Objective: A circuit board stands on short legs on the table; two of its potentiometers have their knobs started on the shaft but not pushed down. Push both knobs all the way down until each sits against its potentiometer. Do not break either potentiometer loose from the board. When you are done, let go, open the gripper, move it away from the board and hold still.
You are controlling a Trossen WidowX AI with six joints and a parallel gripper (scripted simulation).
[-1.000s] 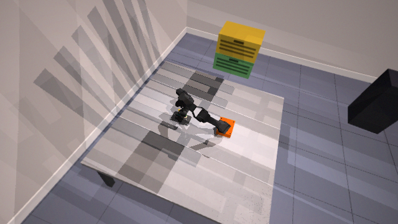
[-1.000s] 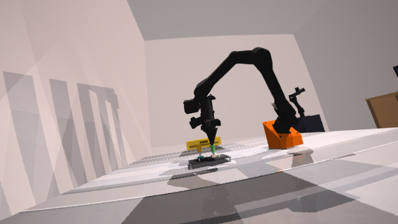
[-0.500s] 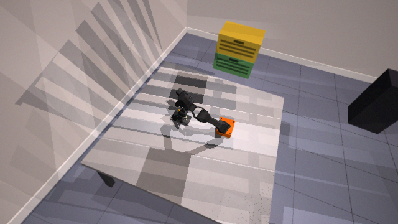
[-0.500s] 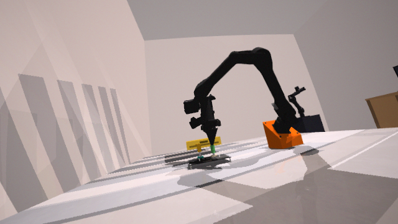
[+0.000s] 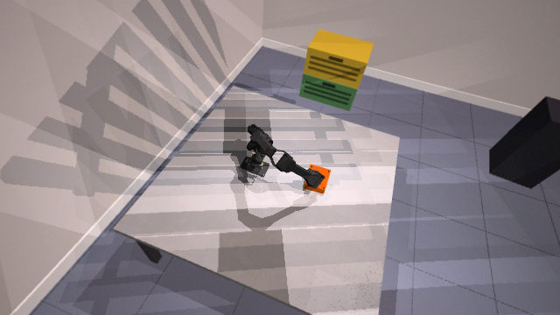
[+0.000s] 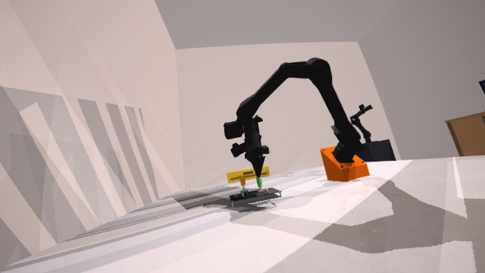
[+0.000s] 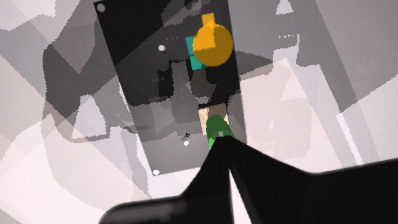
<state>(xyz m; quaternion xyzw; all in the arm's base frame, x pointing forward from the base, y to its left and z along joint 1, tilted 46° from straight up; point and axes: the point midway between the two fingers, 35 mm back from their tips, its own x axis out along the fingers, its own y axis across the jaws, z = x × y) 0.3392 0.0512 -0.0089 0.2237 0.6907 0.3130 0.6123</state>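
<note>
The green knob is 10 mm below my gripper tip. Round my gripper tip: orange knob 60 mm ahead, 10 mm to the left.
</note>
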